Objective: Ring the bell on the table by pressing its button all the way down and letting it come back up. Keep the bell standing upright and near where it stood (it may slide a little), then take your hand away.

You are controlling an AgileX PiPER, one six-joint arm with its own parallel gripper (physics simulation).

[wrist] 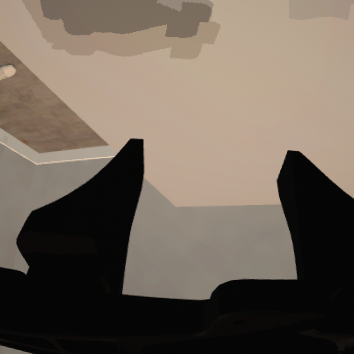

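My gripper [214, 160] shows as two dark fingers in the lower half of the wrist view, wide apart, with no object between them. It is open. The bell and its button do not show in the wrist view, so I cannot tell where the gripper is relative to them. A pale beige surface [240, 110], which looks like the table top, fills much of the view beyond the fingertips.
Dark blocky shadows lie on the beige surface at the top. A brown surface [55, 115] lies at the left, with part of a small white rounded thing [7, 71] at the view's left edge. A grey wall [210, 245] shows between and beside the fingers.
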